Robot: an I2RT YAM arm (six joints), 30 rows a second.
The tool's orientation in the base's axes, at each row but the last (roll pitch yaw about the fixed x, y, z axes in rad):
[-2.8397 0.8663 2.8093]
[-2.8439 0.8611 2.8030]
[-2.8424 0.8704 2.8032]
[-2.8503 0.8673 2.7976]
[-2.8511 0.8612 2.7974]
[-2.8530 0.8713 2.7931]
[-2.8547 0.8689 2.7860]
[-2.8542 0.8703 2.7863]
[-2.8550 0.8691 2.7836]
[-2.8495 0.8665 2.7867]
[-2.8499 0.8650 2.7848]
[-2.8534 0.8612 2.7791]
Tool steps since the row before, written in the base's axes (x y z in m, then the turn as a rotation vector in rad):
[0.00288 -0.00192 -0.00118 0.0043 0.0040 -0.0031]
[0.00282 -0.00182 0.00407 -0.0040 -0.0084 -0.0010]
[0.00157 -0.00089 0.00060 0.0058 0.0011 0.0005]
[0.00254 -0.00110 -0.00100 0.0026 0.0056 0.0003]
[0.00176 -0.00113 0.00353 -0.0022 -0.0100 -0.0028]
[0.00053 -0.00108 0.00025 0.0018 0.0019 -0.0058]
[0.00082 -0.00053 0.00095 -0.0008 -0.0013 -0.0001]
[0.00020 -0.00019 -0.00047 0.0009 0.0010 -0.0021]
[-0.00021 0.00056 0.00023 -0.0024 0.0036 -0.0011]
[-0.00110 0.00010 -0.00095 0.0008 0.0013 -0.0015]
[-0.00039 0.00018 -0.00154 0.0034 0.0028 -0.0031]
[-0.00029 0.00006 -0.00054 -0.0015 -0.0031 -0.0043]
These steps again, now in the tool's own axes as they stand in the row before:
[-0.00127 0.00015 0.00343 0.0006 0.0062 0.0024]
[-0.00521 -0.00080 0.00006 0.0014 -0.0089 0.0026]
[-0.00160 -0.00002 0.00102 -0.0037 0.0039 0.0025]
[-0.00102 0.00062 0.00269 -0.0006 0.0060 -0.0015]
[-0.00401 -0.00067 -0.00059 0.0013 -0.0089 0.0056]
[-0.00075 -0.00066 0.00072 0.0038 0.0036 0.0037]
[-0.00134 -0.00017 0.00017 0.0003 -0.0015 0.0003]
[0.00020 0.00004 0.00051 0.0013 0.0017 0.0013]
[0.00008 0.00031 -0.00056 0.0031 0.0019 -0.0026]
[0.00141 -0.00033 -0.00011 0.0009 0.0018 0.0007]
[0.00145 0.00022 0.00064 0.0009 0.0047 0.0024]
[0.00060 -0.00001 0.00014 0.0035 -0.0026 0.0034]

